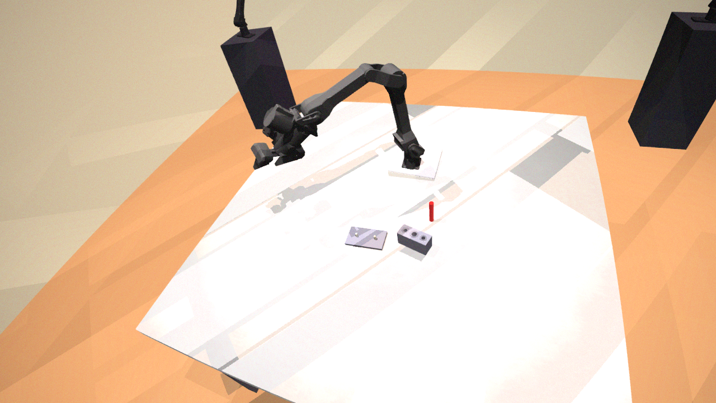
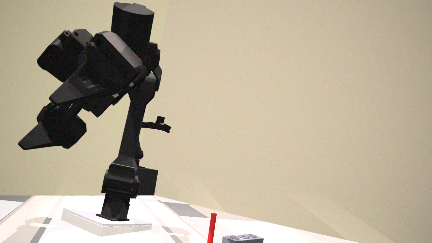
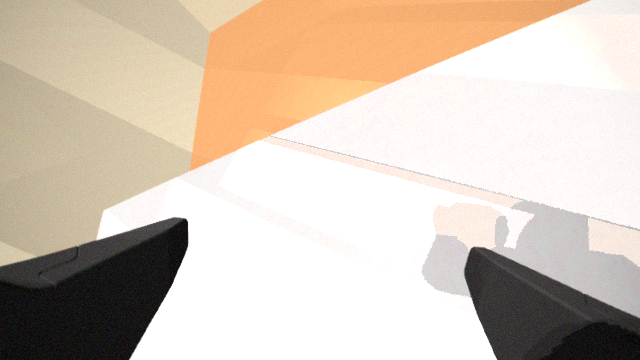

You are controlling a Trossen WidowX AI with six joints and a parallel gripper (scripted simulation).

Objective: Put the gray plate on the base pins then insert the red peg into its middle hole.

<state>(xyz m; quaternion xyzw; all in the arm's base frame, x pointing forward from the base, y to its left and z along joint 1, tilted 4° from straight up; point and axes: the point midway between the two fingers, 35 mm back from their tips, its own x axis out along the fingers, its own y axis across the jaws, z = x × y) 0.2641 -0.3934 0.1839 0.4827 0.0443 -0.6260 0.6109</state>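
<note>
Right now the gray plate is 470 mm to the left of my gripper tip, 180 mm below it and 70 mm ahead of it. Also, from my gripper tip: base: 320 mm to the left, 210 mm below, 70 mm ahead; red peg: 510 mm to the left, 170 mm below, 30 mm behind.
</note>
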